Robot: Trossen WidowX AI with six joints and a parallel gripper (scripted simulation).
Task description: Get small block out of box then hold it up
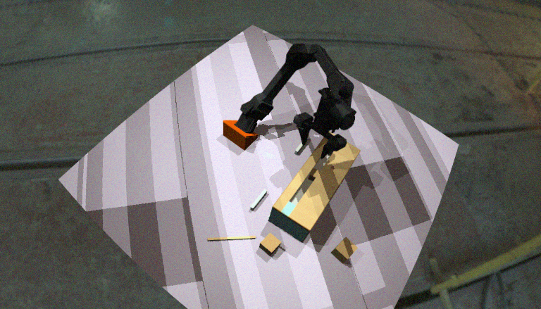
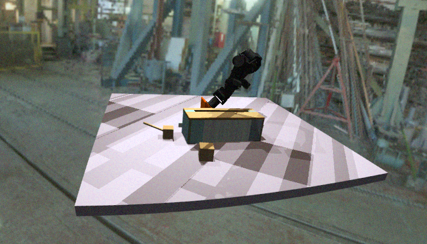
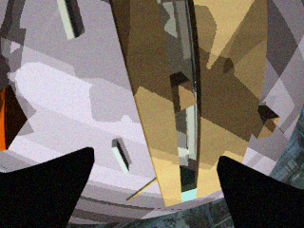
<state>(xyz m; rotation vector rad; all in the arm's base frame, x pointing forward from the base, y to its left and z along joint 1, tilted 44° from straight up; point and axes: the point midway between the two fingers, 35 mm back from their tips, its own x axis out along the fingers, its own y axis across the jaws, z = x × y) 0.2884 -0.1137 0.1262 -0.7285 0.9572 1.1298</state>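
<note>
My gripper tip is 10 cm above the tan block, 4 cm short of it and 1 cm to the left of it. Round my gripper tip: long box (12 cm below, 3 cm ahead, 2 cm to the right); then thin stick (36 cm to the right, 18 cm below, 6 cm behind).
</note>
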